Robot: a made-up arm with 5 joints.
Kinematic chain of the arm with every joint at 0, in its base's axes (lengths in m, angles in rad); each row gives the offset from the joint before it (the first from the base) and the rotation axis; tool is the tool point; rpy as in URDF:
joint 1: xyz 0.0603 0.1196 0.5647 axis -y
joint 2: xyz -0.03 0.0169 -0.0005 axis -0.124 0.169 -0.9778
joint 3: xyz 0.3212 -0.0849 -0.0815 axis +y
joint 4: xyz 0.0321 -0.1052 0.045 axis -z
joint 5: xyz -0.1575 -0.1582 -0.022 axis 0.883 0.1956 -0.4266
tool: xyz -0.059 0.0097 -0.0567 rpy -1.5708 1.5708 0
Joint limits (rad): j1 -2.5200..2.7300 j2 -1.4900..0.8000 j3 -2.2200..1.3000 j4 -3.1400..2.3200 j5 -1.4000..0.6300
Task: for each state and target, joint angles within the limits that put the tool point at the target. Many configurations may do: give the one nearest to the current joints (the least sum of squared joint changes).
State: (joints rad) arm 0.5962 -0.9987 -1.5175 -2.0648 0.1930
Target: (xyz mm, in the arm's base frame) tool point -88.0 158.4 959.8
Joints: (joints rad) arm 1.3295 -0.8826 -1.7562 -2.2681 0.1007
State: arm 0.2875 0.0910 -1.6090 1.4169 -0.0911
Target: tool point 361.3 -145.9 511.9
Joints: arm 0.6769 0.8000 -1.8971 1.3426 0.4311
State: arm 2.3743 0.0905 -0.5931 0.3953 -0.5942
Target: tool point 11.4 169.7 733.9
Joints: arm 2.7262 -0.4420 -0.1407 1.2954 -0.3811
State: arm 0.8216 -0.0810 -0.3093 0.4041 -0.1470
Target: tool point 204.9 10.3 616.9
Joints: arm 1.0713 -0.3409 0.0588 0.6819 -0.0167
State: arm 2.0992 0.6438 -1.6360 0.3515 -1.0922
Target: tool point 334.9 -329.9 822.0
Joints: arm 1.6251 0.3979 -2.0558 0.4377 -1.0824
